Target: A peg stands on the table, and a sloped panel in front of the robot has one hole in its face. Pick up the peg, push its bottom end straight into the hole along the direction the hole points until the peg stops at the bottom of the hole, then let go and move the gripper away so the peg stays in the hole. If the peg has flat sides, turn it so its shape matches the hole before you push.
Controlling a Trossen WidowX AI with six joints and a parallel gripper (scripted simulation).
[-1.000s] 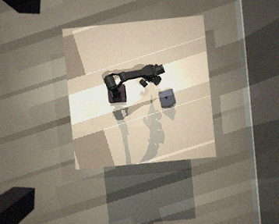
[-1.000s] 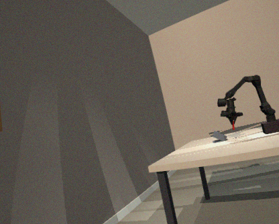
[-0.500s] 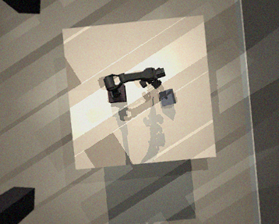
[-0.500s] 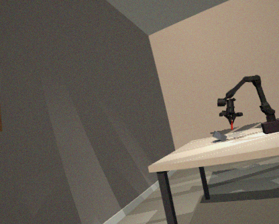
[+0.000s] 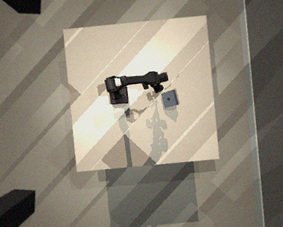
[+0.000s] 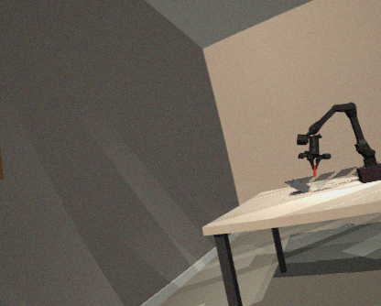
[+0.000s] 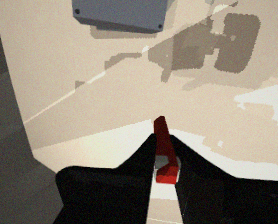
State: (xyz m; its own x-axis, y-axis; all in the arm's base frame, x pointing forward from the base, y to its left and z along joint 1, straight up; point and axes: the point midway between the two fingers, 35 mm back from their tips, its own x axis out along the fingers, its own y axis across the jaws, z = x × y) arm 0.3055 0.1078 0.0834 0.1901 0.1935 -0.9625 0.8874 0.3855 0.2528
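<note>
My gripper tip is 14 cm short of the grey-blue sloped panel, 12 cm to the left of it and 9 cm above it. From my gripper tip the other things lie so: red peg 2 cm above.
</note>
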